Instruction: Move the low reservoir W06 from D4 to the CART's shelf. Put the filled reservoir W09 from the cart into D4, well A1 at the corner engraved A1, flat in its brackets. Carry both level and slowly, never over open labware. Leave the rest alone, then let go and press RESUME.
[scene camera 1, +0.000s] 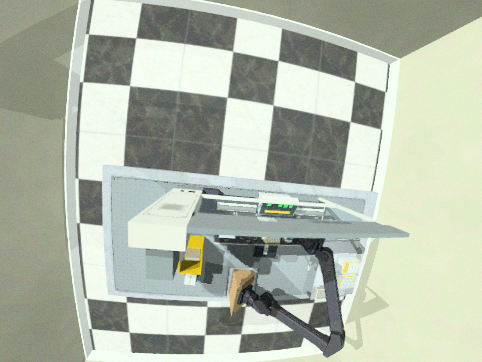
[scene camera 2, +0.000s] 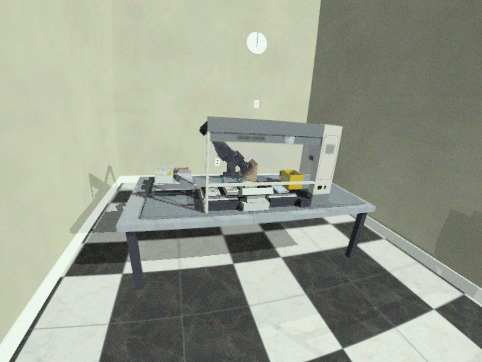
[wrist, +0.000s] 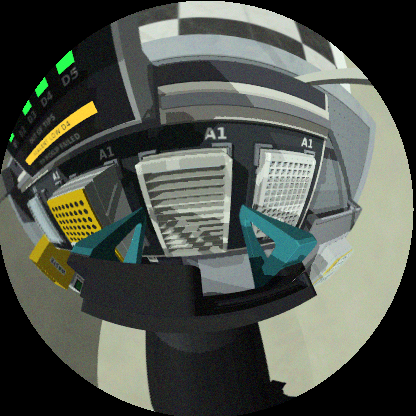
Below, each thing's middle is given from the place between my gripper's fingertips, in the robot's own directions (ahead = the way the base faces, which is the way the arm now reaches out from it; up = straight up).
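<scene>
Starting from the white ribbed trough reservoir (wrist: 187, 192), my gripper is 2 cm above it and 1 cm beyond it. Going by their middles, the reservoir is the nearest to my gripper of the things named here. The yellow bin (wrist: 51, 261) is 2 cm below my gripper, 26 cm behind it and 53 cm to the left of it. Then I consider the white tower (scene camera 1: 159, 232), which is 19 cm above my gripper, 7 cm ahead of it and 61 cm to the left of it. Going by their middles, the tower is the farthest from my gripper of the things named here.
</scene>
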